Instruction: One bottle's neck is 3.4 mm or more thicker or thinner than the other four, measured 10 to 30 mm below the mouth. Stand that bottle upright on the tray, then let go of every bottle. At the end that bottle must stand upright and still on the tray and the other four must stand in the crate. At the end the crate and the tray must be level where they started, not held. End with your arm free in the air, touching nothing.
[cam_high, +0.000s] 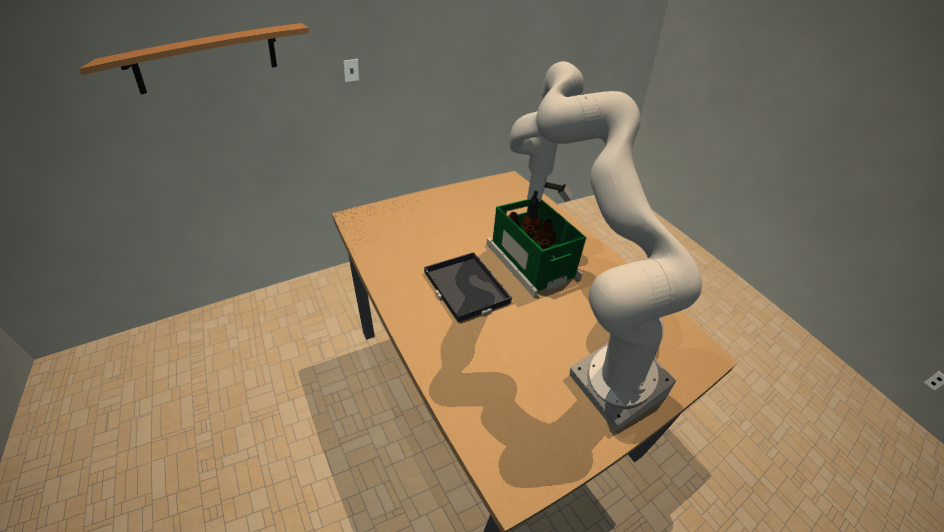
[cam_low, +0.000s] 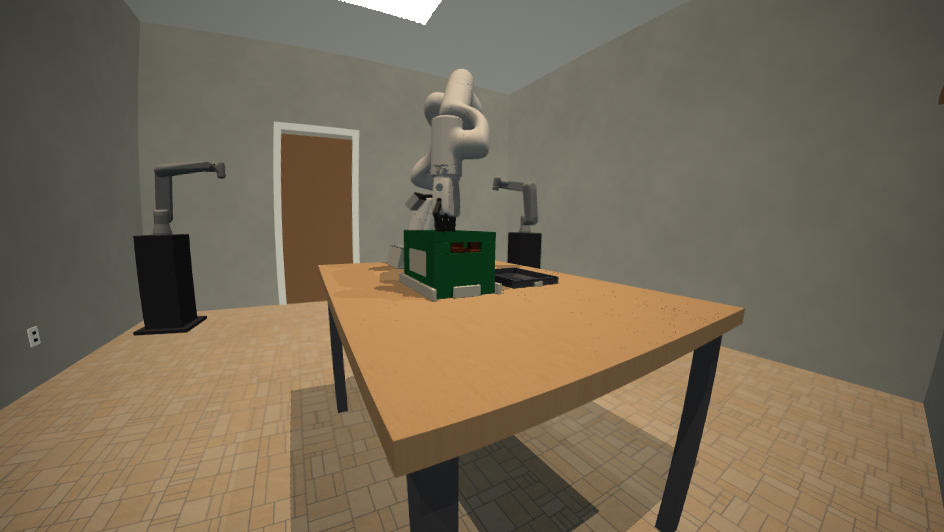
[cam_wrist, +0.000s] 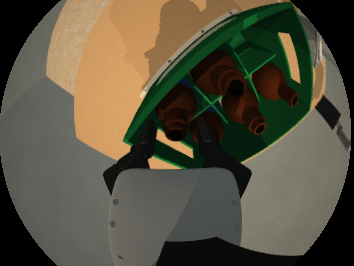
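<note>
Right now the green crate is 10 cm behind my hand, 8 cm below it and 3 cm to the left of it. The rest, counted from my hand: brown bottle 19 cm behind, 8 cm below, 6 cm to the left; black tray 31 cm to the left, 15 cm below, 15 cm behind.
</note>
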